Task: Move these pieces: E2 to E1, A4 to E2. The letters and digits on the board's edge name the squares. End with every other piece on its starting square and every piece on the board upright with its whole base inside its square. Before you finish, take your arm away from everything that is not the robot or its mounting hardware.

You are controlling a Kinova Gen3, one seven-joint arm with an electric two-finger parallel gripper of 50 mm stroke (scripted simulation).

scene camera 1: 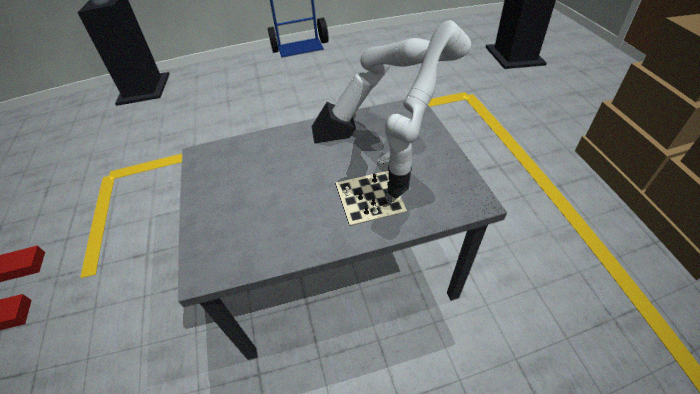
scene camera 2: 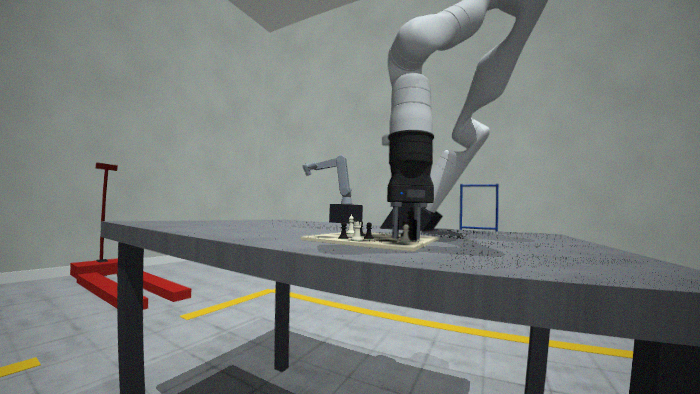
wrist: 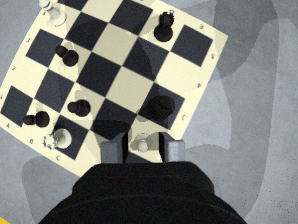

Scene:
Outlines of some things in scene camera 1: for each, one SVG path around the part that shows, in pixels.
A small chessboard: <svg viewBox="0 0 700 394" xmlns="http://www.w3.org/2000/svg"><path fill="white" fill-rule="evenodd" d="M388 171L376 173L376 183L372 182L373 174L336 182L350 226L407 212L401 197L395 198L395 201L392 203L386 201L385 192L388 188L387 182L389 181ZM372 198L375 198L378 210L377 214L372 213L374 210L373 205L371 205Z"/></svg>

